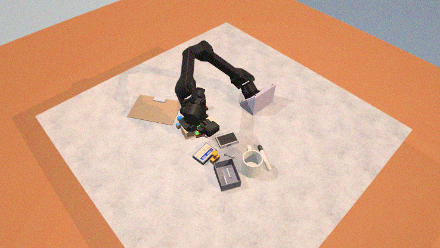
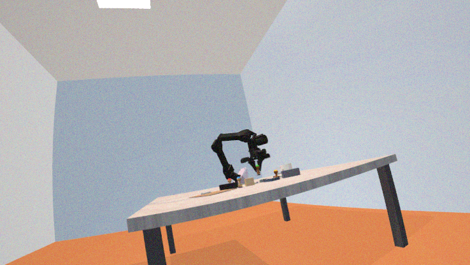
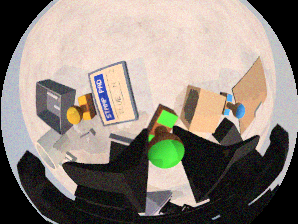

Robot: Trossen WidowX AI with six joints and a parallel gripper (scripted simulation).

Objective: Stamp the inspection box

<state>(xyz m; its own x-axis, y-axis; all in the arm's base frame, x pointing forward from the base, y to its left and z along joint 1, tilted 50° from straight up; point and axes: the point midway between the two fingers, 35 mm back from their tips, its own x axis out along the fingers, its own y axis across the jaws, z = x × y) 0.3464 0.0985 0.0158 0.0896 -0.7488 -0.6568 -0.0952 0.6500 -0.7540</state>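
Now: the ink pad 10 cm behind my gripper tip, 7 cm below it and 6 cm to the left of it. The rest, counted from my gripper tip: green-knobbed stamp (right at my gripper tip); then cardboard box (7 cm to the right, 5 cm below, 1 cm ahead); then yellow-knobbed stamp (11 cm to the left, 5 cm below, 1 cm ahead).
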